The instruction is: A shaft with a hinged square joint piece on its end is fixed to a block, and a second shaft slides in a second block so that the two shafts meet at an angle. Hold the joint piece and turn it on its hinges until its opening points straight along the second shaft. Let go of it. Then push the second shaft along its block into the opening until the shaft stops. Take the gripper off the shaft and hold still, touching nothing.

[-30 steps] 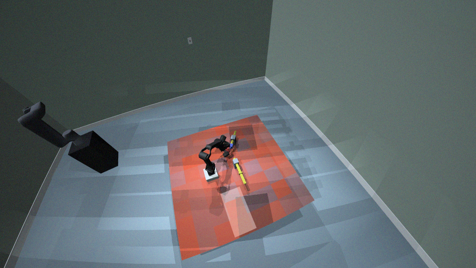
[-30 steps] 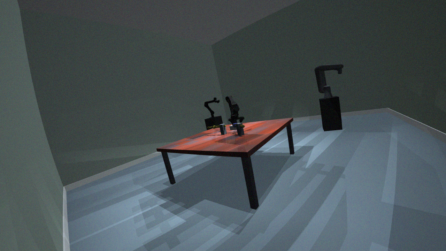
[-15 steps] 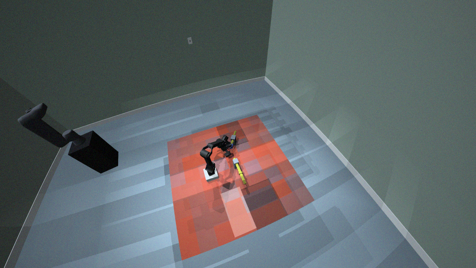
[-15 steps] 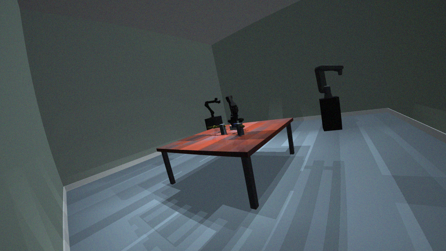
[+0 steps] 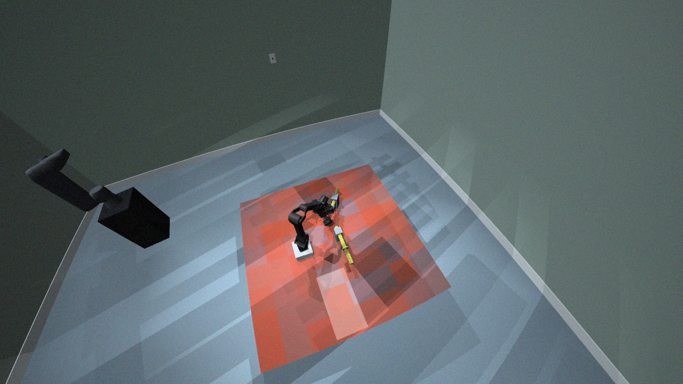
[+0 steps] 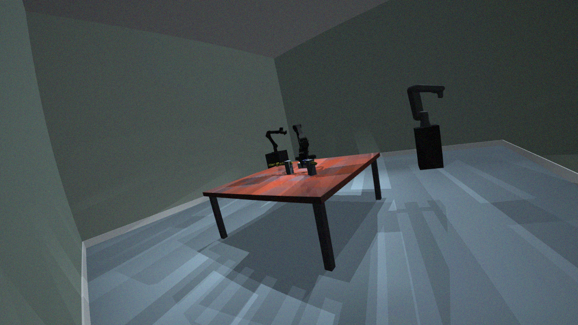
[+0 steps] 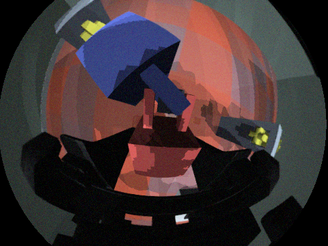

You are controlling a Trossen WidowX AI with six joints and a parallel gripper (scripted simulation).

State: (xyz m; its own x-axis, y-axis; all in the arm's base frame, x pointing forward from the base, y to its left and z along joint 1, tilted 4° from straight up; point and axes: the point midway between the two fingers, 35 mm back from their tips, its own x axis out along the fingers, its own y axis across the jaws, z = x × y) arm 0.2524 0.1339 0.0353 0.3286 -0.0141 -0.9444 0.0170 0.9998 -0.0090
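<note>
My gripper tip is 40 mm below the joint piece.
</note>
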